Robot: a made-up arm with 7 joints. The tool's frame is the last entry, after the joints. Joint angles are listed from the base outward. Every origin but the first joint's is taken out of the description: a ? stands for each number. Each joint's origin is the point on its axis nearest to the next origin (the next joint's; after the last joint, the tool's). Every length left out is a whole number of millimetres.
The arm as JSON. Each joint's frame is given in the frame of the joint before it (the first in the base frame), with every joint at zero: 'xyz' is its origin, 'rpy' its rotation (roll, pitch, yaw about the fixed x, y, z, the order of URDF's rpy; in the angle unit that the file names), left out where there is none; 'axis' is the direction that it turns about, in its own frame. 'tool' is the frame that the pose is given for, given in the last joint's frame.
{
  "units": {
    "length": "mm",
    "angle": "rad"
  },
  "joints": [
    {
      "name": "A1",
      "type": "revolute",
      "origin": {
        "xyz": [
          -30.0,
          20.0,
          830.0
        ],
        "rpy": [
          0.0,
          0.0,
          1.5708
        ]
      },
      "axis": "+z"
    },
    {
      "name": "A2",
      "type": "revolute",
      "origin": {
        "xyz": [
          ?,
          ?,
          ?
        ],
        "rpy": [
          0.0,
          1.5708,
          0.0
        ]
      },
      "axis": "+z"
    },
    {
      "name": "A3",
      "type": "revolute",
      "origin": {
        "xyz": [
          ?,
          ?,
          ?
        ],
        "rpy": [
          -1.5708,
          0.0,
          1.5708
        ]
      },
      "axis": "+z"
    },
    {
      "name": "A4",
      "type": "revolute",
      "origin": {
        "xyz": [
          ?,
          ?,
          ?
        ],
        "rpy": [
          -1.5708,
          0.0,
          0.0
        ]
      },
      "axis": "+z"
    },
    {
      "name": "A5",
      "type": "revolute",
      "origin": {
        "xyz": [
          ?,
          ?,
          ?
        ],
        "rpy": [
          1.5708,
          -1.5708,
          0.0
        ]
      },
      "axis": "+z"
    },
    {
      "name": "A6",
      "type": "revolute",
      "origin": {
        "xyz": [
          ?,
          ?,
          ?
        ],
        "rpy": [
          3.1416,
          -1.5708,
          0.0
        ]
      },
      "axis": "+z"
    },
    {
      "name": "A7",
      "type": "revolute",
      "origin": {
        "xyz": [
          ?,
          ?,
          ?
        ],
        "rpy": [
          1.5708,
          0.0,
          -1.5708
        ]
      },
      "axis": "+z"
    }
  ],
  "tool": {
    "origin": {
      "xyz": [
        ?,
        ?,
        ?
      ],
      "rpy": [
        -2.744,
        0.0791,
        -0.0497
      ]
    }
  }
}
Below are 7 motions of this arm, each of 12 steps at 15 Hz.
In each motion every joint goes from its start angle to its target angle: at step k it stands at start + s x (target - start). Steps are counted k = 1, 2, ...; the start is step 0. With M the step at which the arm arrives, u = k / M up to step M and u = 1 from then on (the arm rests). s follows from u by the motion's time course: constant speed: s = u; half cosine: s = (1 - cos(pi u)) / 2; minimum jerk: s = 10 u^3 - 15 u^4 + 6 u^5.
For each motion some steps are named. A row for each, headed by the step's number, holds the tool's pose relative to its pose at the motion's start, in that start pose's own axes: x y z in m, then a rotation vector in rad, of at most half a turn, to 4 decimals.
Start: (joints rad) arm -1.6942 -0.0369 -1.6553 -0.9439 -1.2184 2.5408 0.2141
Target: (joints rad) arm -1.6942 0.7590 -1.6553 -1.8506 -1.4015 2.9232 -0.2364
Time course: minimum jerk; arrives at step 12
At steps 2, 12:
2: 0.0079 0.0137 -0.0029 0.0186 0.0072 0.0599
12: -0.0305 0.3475 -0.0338 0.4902 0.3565 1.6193

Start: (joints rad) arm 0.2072 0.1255 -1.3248 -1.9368 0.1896 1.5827 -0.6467
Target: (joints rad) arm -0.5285 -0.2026 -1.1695 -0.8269 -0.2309 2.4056 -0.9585
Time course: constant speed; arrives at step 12
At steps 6, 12:
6: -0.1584 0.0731 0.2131 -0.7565 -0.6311 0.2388
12: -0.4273 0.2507 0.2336 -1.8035 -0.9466 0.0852

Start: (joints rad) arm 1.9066 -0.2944 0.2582 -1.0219 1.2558 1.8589 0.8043
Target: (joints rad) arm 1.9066 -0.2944 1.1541 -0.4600 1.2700 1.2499 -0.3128
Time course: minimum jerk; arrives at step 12
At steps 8, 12:
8: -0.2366 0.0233 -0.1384 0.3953 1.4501 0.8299
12: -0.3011 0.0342 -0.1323 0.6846 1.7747 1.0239

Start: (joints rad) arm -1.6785 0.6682 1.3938 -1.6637 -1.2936 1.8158 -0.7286
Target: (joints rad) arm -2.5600 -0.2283 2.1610 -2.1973 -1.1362 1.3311 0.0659
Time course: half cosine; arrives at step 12
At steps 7, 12:
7: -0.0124 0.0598 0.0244 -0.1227 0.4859 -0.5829
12: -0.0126 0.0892 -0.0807 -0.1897 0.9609 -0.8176

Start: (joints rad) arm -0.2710 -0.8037 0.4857 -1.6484 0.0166 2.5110 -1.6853
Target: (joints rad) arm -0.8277 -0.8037 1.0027 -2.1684 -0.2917 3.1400 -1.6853
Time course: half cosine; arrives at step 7
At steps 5, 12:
5: 0.0907 0.0536 -0.1700 0.1802 0.2598 0.4247
12: 0.1021 0.0846 -0.2076 0.2326 0.2648 0.5334

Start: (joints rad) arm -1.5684 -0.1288 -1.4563 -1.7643 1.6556 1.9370 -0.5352
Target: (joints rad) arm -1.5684 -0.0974 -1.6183 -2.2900 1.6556 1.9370 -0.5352
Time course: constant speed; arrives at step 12
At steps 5, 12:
5: -0.0382 -0.0410 0.0597 -0.1213 -0.1063 -0.1648
12: -0.1131 -0.0753 0.1391 -0.2696 -0.2682 -0.3993

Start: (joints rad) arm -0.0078 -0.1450 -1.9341 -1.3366 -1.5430 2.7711 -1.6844
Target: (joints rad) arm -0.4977 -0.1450 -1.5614 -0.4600 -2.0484 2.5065 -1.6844
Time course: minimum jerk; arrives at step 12
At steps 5, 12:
5: -0.0840 0.0499 0.0263 0.2095 0.3220 -0.1154
12: -0.1935 0.1727 0.1308 0.7158 0.8721 -0.4005

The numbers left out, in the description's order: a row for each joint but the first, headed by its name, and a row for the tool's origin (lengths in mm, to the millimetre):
A2: 20.0 -10.0 0.0
A3: -170.0 0.0 0.0
A4: -90.0 60.0 0.0
A5: 50.0 -270.0 0.0
A6: 40.0 10.0 0.0
A7: -20.0 -80.0 0.0
tool: -10.0 10.0 0.0

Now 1 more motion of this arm.
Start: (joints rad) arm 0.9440 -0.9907 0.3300 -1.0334 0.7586 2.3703 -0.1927
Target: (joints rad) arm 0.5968 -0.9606 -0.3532 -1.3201 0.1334 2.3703 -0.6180
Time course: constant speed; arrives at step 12
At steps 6, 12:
6: 0.0183 -0.0385 0.1112 -0.6508 0.3644 0.3323
12: 0.0446 -0.0003 0.2270 -1.2468 0.8456 0.4744

